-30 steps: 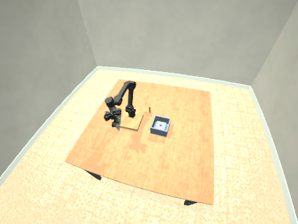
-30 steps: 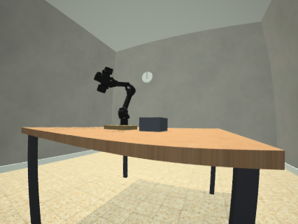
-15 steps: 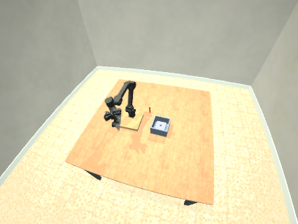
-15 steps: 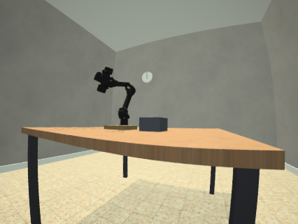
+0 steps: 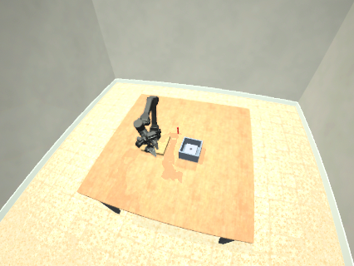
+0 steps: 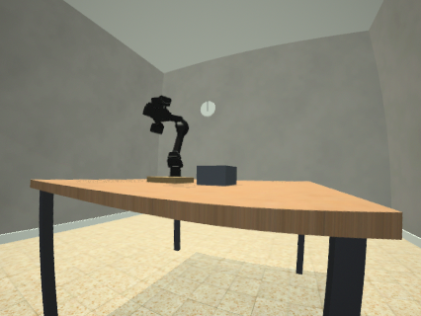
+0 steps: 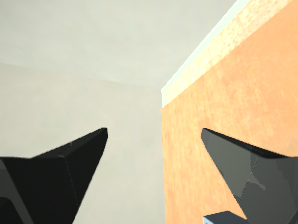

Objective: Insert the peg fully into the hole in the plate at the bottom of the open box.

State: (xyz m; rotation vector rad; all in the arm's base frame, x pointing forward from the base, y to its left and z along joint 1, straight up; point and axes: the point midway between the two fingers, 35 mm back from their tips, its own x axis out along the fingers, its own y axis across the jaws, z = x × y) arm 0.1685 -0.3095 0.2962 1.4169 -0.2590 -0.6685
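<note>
Right now the red peg is 44 cm to the left of my hand, 29 cm below it and 1 cm behind it. Also, from my hand: box 31 cm below, 26 cm to the left, 16 cm ahead; pale plate 29 cm below, 26 cm to the left, 16 cm ahead.
</note>
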